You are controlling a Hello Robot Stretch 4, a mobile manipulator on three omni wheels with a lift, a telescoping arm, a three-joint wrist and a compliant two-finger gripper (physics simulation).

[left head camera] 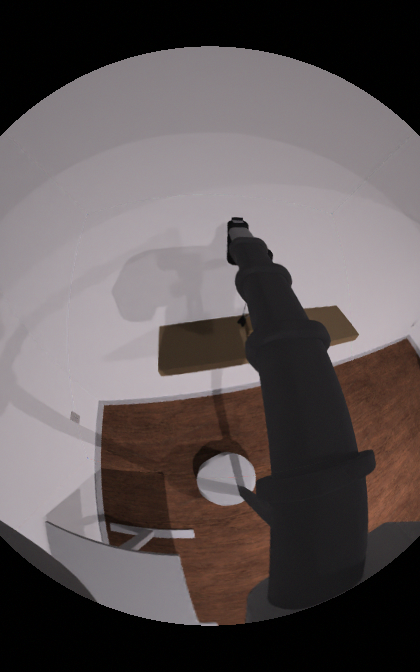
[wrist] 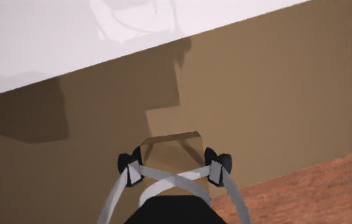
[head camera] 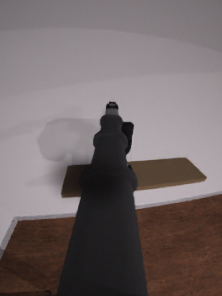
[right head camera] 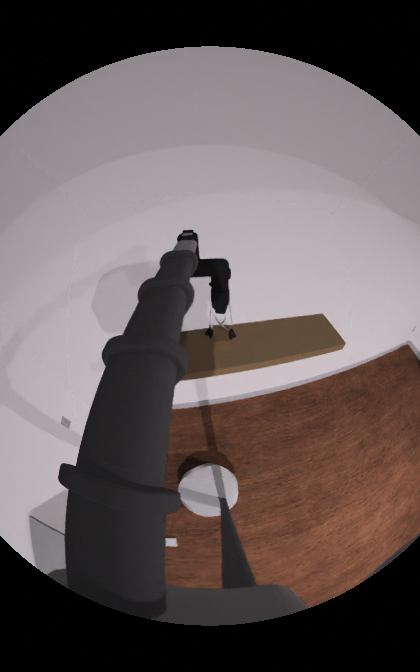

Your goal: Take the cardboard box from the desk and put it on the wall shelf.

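My gripper [right head camera: 220, 333] [wrist: 174, 159] is shut on the brown cardboard box [right head camera: 221, 344] [wrist: 172, 152], with one dark fingertip on each side of it. The gripper points down and holds the box over the wall shelf. The shelf [head camera: 167, 172] [left head camera: 197, 347] [right head camera: 285, 344] [wrist: 260, 100] is a long brown board against the white wall. The box is over its front part in the wrist view. Whether the box's underside touches the shelf cannot be told. In the head camera view the arm hides the gripper and the box.
My extended dark arm [head camera: 107, 240] [left head camera: 315, 425] [right head camera: 125, 425] crosses above the shelf. A round white top [left head camera: 222, 480] [right head camera: 205, 492] stands low over the wooden floor [left head camera: 220, 565] [right head camera: 310, 475]. A grey-white flat piece of furniture [left head camera: 120, 580] is at the lower left, possibly the desk.
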